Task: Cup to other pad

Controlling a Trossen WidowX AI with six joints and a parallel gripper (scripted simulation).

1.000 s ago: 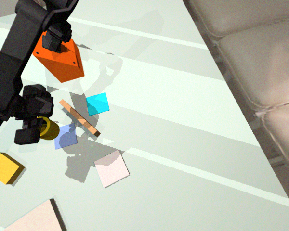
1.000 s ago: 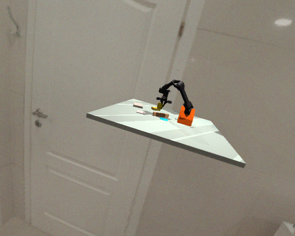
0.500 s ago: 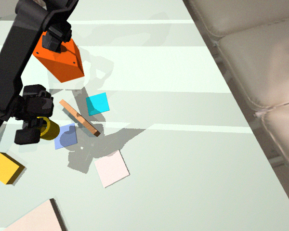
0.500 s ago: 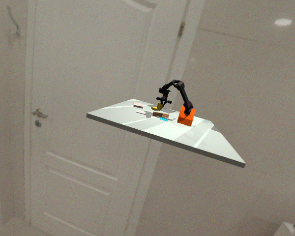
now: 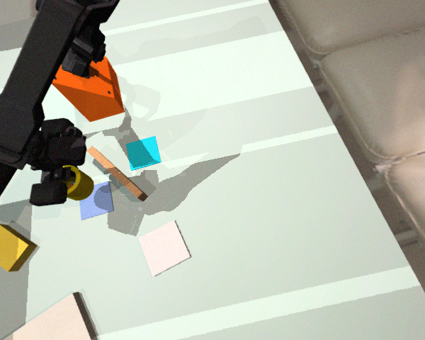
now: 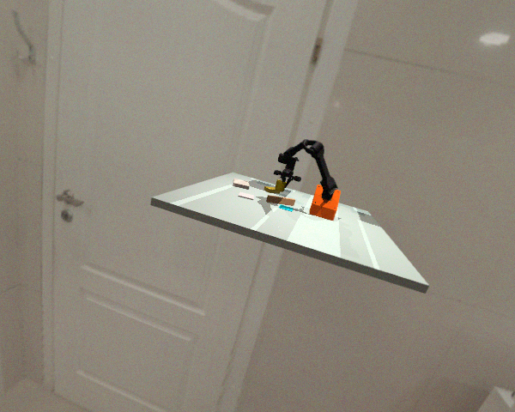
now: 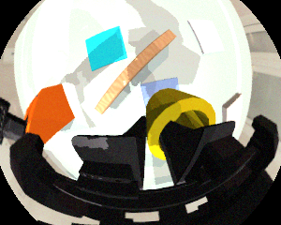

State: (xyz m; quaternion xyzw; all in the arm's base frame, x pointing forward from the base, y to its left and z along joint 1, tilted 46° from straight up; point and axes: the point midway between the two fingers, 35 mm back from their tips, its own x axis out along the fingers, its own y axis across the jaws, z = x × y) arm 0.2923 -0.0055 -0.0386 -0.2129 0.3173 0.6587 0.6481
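The cyan pad lies 60 mm behind my gripper tip, 140 mm to the left of it and 110 mm below it. From my gripper tip the other things lie so: wooden bar 10 mm behind, 70 mm to the left, 90 mm below; yellow cup 20 mm ahead; pale blue pad 40 mm ahead, 10 mm to the right, 110 mm below.
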